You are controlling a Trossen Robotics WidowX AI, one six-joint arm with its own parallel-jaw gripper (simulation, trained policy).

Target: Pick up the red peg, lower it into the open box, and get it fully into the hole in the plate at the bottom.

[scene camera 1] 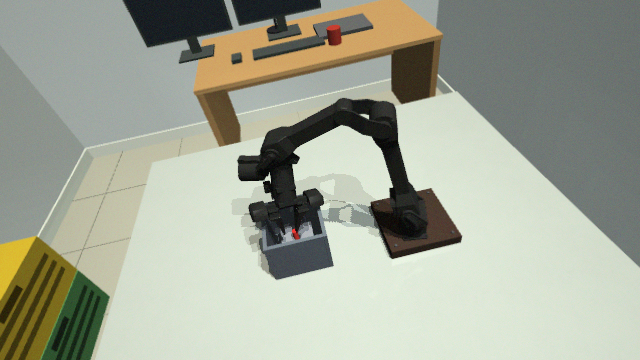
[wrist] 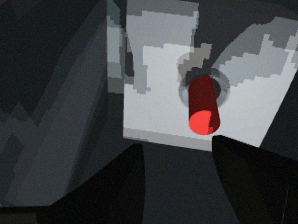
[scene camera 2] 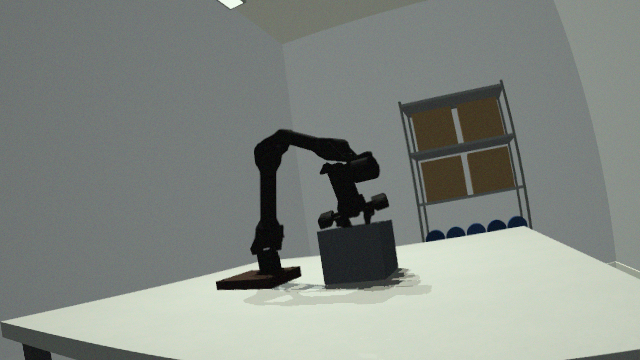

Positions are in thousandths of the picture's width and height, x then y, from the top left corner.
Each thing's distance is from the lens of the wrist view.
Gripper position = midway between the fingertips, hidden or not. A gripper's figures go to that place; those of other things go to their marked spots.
my gripper (wrist: 596, 667): 0.10 m
red peg (wrist: 686, 529): 0.10 m
grey box (wrist: 233, 310): 0.12 m
pale plate (wrist: 817, 243): 0.12 m
